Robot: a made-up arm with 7 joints.
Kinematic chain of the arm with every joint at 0, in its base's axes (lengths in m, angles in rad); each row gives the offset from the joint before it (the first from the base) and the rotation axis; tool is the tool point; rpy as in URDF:
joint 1: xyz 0 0 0 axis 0.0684 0.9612 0.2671
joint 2: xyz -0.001 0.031 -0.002 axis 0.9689 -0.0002 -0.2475
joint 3: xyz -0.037 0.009 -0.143 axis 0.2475 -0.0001 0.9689
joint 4: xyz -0.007 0 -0.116 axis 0.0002 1 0
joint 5: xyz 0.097 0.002 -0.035 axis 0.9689 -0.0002 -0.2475
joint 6: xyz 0.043 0 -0.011 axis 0.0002 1 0
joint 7: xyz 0.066 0 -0.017 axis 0.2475 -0.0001 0.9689
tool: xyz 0 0 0 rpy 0 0.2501 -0.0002
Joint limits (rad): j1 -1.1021..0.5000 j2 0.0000..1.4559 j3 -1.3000..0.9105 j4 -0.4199..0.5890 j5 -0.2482..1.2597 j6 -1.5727..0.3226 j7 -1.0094..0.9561
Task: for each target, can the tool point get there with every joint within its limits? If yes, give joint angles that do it. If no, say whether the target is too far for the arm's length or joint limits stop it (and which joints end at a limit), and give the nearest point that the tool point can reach.
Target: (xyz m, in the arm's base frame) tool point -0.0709 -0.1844 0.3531
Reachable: no: joint limits stop it (at a limit: joint 1, joint 2, joint 4) | nearest point 0.0594 0.1691 0.1934 | short by 0.409 m
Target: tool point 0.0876 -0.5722 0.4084
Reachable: no: too far | nearest point 0.1884 -0.1771 -0.0260 | short by 0.596 m
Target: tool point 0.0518 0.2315 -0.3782
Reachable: yes | joints 0.1230 0.3375 0.2940 0.4993 0.7632 0.0891 -0.7355
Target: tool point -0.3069 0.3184 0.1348
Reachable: no: joint limits stop it (at a limit: joint 1, joint 2, joint 3, joint 4, joint 5, joint 6) | nearest point -0.1851 0.3335 -0.1069 | short by 0.271 m
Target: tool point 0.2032 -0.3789 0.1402
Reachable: no: joint limits stop it (at a limit: joint 1, joint 2) | nearest point 0.2032 -0.1820 -0.0294 | short by 0.260 m
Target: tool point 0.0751 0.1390 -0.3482
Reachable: yes | joints 0.1887 0.5713 -0.3695 0.0422 0.4296 0.1534 0.4662
